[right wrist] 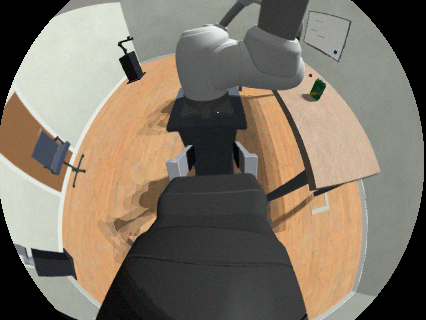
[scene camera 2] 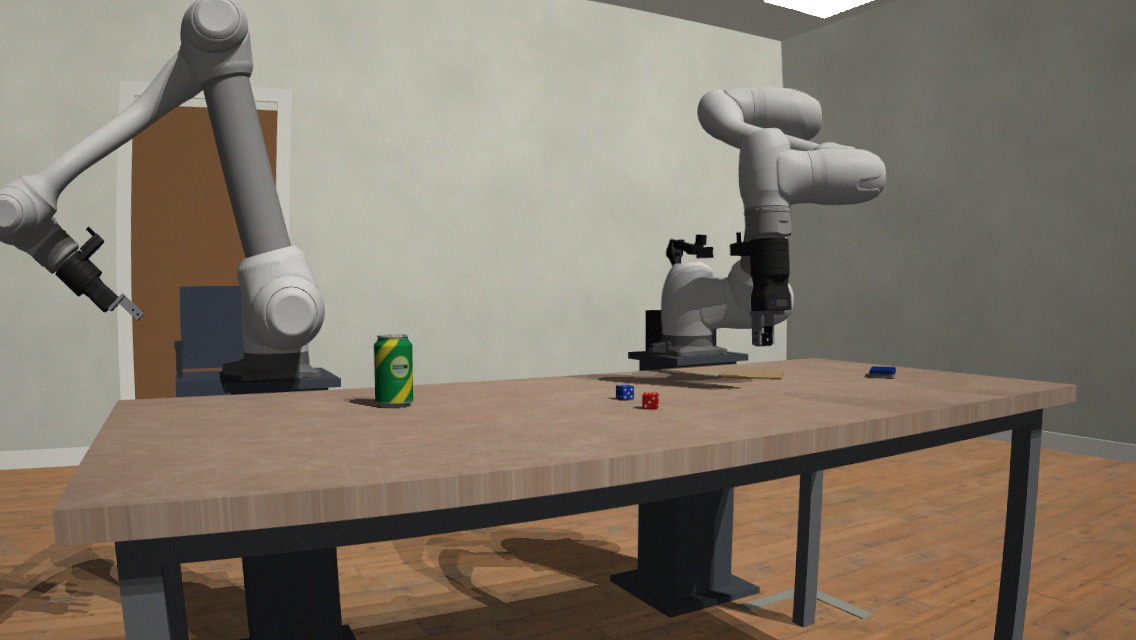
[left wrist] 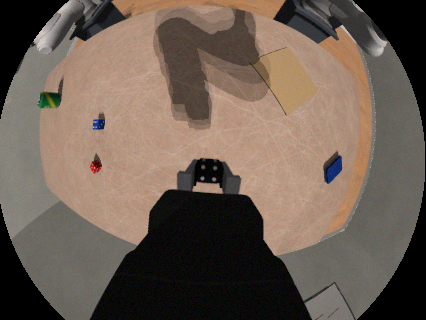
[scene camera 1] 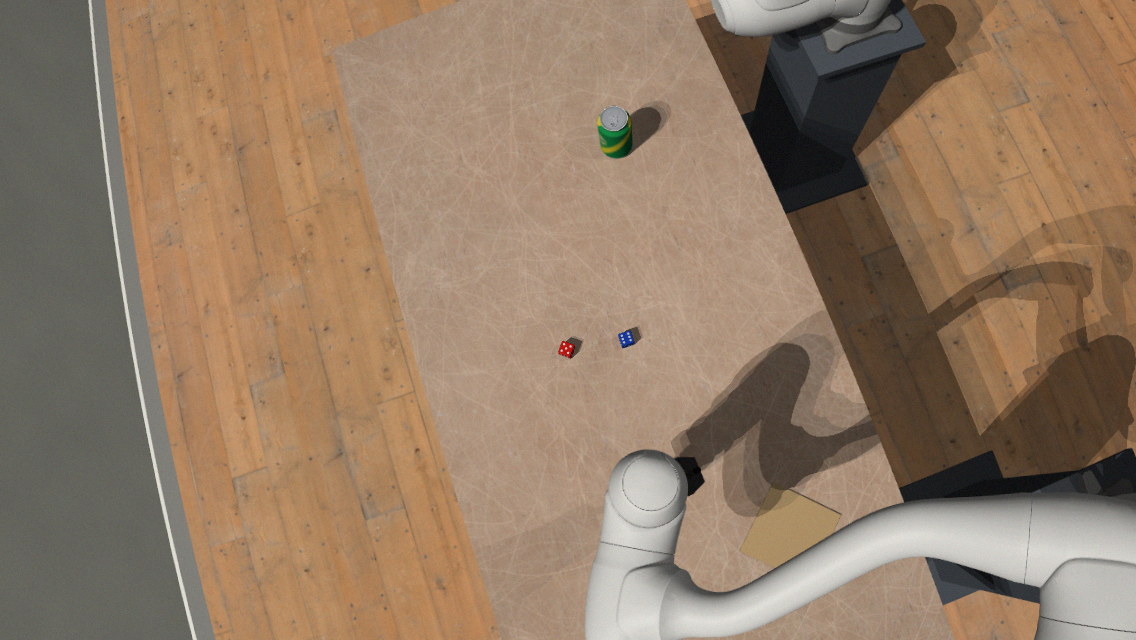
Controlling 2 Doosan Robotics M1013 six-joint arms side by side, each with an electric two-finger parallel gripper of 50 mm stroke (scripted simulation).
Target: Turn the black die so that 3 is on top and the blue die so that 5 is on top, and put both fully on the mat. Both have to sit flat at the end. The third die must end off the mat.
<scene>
In view: the left gripper (scene camera 2: 763, 344), the right gripper (scene camera 2: 141, 317) and a tan mat (scene camera 1: 787, 523).
The tan mat is seen too in the left wrist view (left wrist: 290, 84). The left gripper is seen too in the left wrist view (left wrist: 208, 168). The right gripper also shows in the right wrist view (right wrist: 213, 151).
</scene>
